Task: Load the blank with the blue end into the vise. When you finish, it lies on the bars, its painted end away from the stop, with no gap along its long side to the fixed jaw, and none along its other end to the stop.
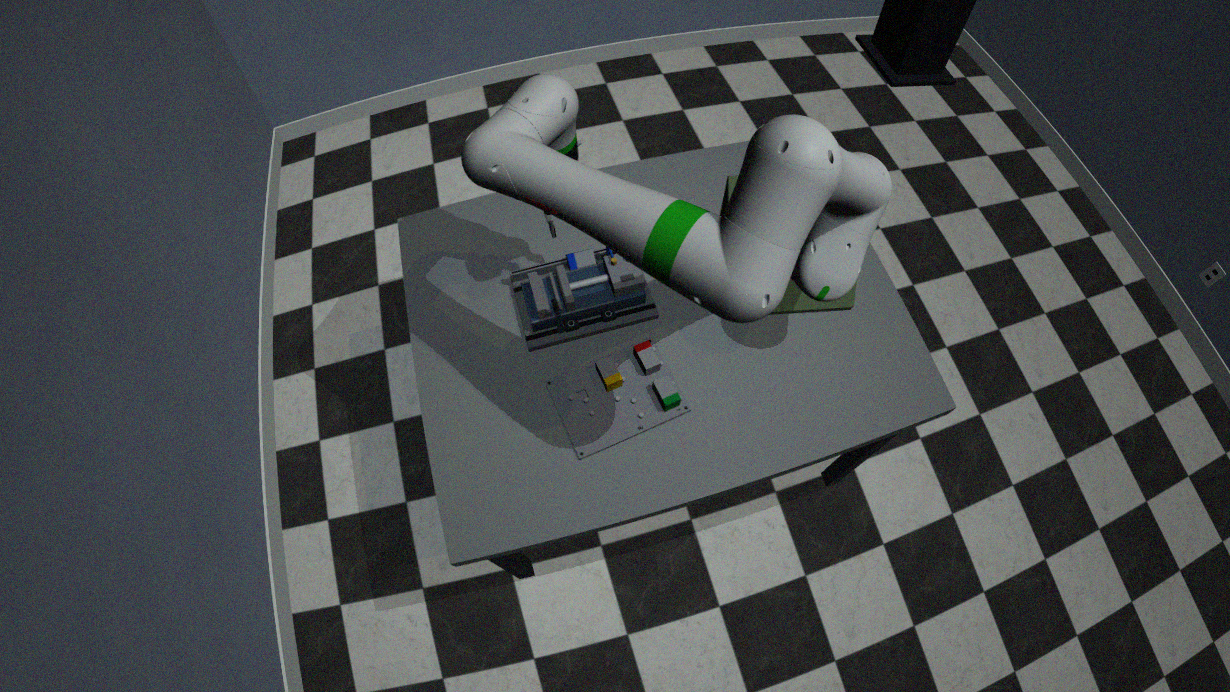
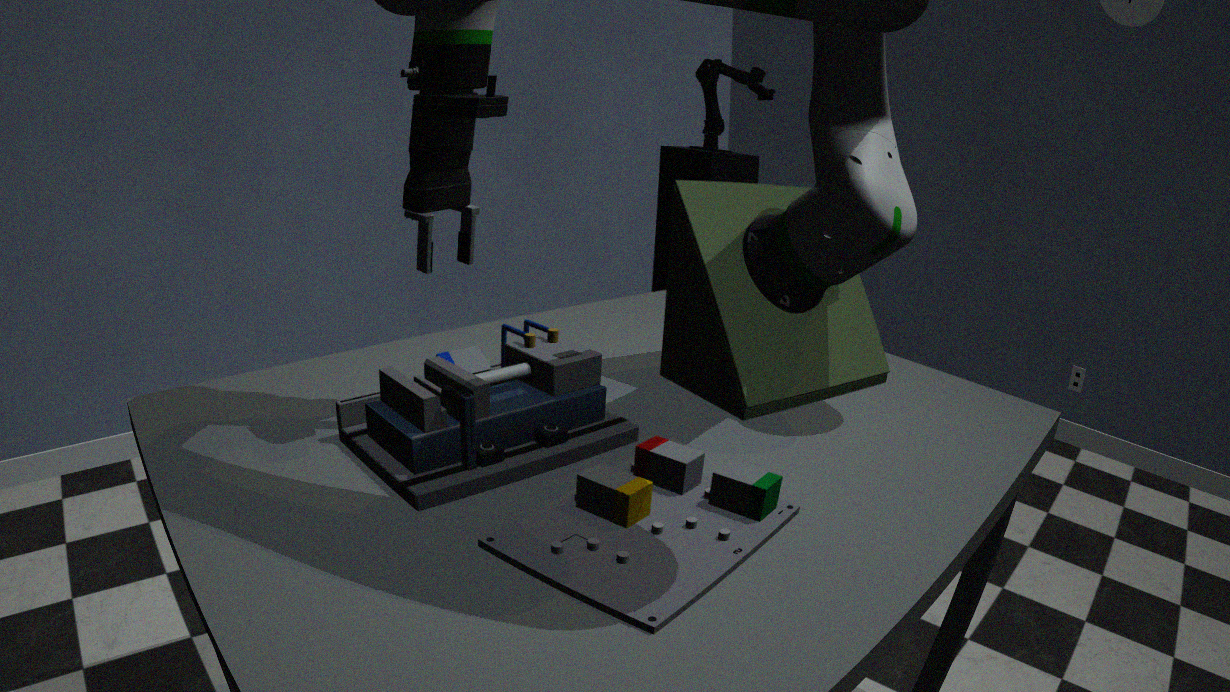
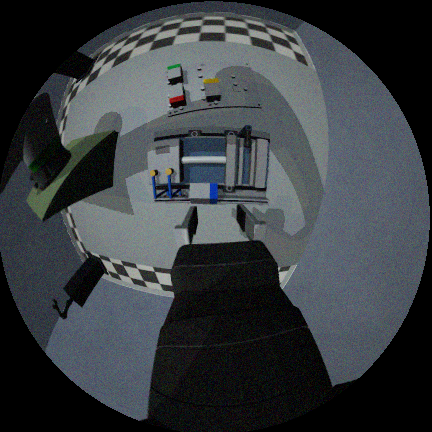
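The blank with the blue end (image 1: 584, 259) (image 2: 469, 358) (image 3: 200, 193) is at the vise's far long side, outside the jaws, beside the blue handles; what it rests on is unclear. The vise (image 1: 593, 301) (image 2: 516, 417) (image 3: 202, 175) has a blue body. Its fixed jaw (image 2: 411, 397) (image 3: 261, 162) is the outer grey block, and its moving jaw (image 2: 455, 384) (image 3: 230, 160) is on the white rod. A dark upright stop (image 2: 468, 430) (image 3: 247, 135) stands at the near end of the gap between the jaws. My gripper (image 2: 445, 265) (image 3: 216, 212) is open and empty, high above the far side of the vise.
A peg plate (image 1: 593, 438) (image 2: 602, 589) holds blanks with yellow (image 1: 610, 378) (image 2: 615, 499) (image 3: 212, 90), red (image 1: 647, 357) (image 2: 669, 464) (image 3: 176, 94) and green (image 1: 666, 394) (image 2: 745, 493) (image 3: 174, 74) ends. Two blue handles with yellow knobs (image 2: 529, 340) (image 3: 169, 171) rise beside the blue-ended blank. The green pedestal (image 2: 756, 327) (image 3: 95, 165) stands farther right.
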